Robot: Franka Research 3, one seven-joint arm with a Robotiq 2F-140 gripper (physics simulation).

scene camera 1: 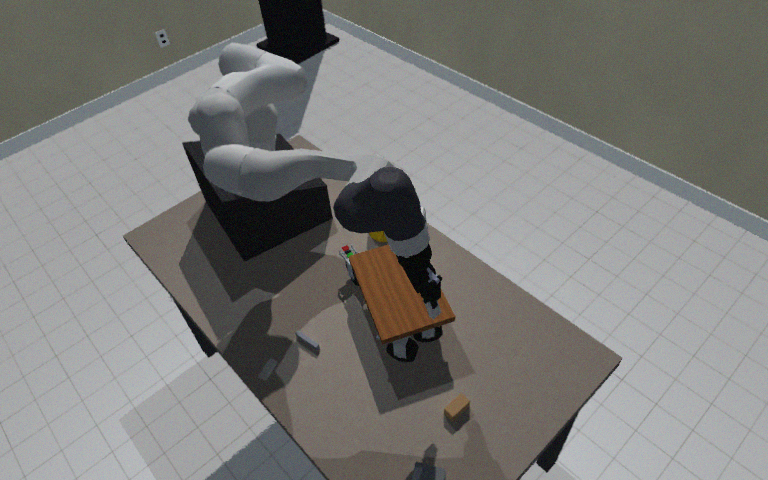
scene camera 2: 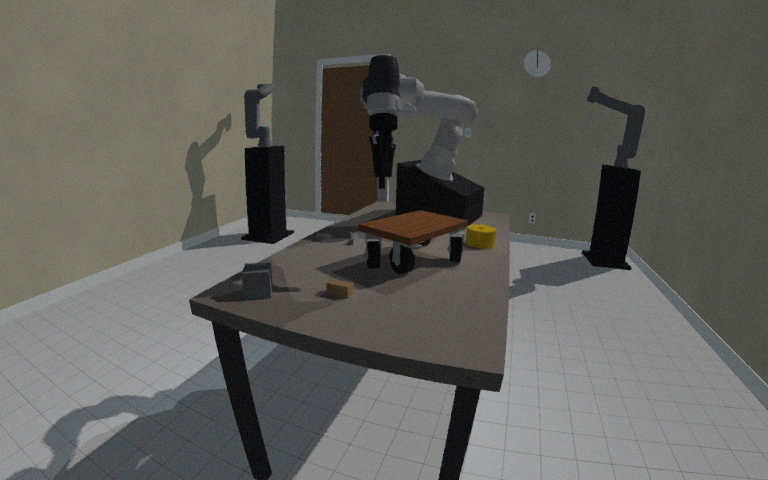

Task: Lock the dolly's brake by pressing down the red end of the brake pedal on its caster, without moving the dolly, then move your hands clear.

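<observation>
The dolly (scene camera 1: 390, 297) (scene camera 2: 413, 226) has a wooden deck and stands upright on black-wheeled casters. In scene camera 1, the red end (scene camera 1: 346, 248) of the brake pedal sticks out past the deck's corner nearest the robot base, beside its green part (scene camera 1: 350, 254). The red end cannot be made out in scene camera 2. My gripper (scene camera 1: 433, 310) (scene camera 2: 382, 194) is shut and empty and points down. Its tips overlap the deck's far end in scene camera 1, but in scene camera 2 they hang above deck height, apart from the dolly. The pedal's tilt is too small to tell.
A yellow cylinder (scene camera 1: 377, 236) (scene camera 2: 480, 236) stands beside the dolly, partly hidden by the arm in scene camera 1. An orange block (scene camera 1: 457, 406) (scene camera 2: 339, 289), a grey block (scene camera 1: 428, 472) (scene camera 2: 257, 284) and a grey bar (scene camera 1: 307, 341) lie on the table (scene camera 1: 526, 339) (scene camera 2: 430, 333).
</observation>
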